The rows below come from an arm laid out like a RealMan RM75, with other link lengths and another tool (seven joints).
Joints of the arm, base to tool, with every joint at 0 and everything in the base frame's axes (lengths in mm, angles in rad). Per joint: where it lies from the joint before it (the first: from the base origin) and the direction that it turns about. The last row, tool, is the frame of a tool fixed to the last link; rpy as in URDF.
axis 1: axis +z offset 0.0 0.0 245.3
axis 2: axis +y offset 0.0 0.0 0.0
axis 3: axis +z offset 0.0 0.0 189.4
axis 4: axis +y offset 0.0 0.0 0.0
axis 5: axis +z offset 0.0 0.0 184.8
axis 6: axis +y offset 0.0 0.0 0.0
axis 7: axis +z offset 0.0 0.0 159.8
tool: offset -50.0 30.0 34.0 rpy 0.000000 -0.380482 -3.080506
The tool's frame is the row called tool.
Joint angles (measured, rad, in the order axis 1, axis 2, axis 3, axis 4, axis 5, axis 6, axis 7), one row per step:
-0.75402, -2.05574, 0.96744, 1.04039, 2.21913, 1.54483, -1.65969
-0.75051, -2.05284, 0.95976, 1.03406, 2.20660, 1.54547, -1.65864
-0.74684, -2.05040, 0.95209, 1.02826, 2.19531, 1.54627, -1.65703
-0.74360, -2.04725, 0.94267, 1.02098, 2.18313, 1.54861, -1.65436
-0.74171, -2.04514, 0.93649, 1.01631, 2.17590, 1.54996, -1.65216
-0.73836, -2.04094, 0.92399, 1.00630, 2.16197, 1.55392, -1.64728
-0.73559, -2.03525, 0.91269, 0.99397, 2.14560, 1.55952, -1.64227
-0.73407, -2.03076, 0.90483, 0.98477, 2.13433, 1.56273, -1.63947
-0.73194, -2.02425, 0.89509, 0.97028, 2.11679, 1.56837, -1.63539
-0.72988, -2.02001, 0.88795, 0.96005, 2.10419, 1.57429, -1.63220
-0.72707, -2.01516, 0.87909, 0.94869, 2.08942, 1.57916, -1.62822
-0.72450, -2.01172, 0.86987, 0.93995, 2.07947, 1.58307, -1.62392
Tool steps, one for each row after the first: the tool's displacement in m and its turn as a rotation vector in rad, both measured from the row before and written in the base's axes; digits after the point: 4 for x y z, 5 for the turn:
0.0002, -0.0002, 0.0005, 0.00233, -0.01556, 0.00812
0.0000, -0.0002, 0.0005, 0.00241, -0.01449, 0.00750
0.0001, -0.0002, 0.0008, 0.00184, -0.01597, 0.00747
0.0000, 0.0000, 0.0006, 0.00163, -0.00961, 0.00427
-0.0001, -0.0003, 0.0011, 0.00194, -0.01893, 0.00797
0.0001, -0.0006, 0.0011, -0.00046, -0.02014, 0.00736
0.0001, -0.0002, 0.0009, 0.00041, -0.01387, 0.00582
0.0003, -0.0007, 0.0010, -0.00176, -0.02076, 0.00777
0.0002, -0.0009, 0.0007, -0.00283, -0.01548, 0.00525
0.0002, -0.0006, 0.0010, -0.00028, -0.01829, 0.00641
-0.0001, -0.0003, 0.0010, 0.00137, -0.01417, 0.00534

